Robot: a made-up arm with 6 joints. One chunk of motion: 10 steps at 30 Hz.
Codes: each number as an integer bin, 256 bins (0 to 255) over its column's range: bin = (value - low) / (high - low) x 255, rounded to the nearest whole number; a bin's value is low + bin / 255 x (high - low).
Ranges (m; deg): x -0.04..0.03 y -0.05..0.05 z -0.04..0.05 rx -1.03..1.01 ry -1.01..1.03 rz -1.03..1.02
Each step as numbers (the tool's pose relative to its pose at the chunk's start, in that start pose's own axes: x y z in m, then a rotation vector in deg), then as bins.
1 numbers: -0.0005 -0.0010 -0.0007 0.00 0.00 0.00
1 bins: 144 125 111 129 126 128
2 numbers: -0.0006 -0.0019 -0.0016 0.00 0.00 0.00
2 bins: 144 123 109 129 126 128
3 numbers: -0.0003 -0.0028 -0.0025 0.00 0.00 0.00
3 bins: 145 120 106 129 126 128
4 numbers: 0.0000 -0.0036 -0.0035 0.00 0.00 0.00
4 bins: 146 118 103 129 126 128
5 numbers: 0.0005 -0.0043 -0.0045 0.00 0.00 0.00
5 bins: 148 117 101 129 126 128
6 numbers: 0.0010 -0.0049 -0.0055 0.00 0.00 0.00
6 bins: 149 115 98 129 126 128
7 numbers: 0.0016 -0.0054 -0.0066 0.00 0.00 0.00
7 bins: 152 114 95 129 126 128
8 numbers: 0.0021 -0.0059 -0.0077 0.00 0.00 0.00
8 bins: 153 112 92 129 126 128
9 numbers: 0.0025 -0.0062 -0.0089 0.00 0.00 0.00
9 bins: 155 112 88 129 126 128
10 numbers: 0.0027 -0.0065 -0.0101 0.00 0.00 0.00
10 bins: 156 111 85 129 126 128
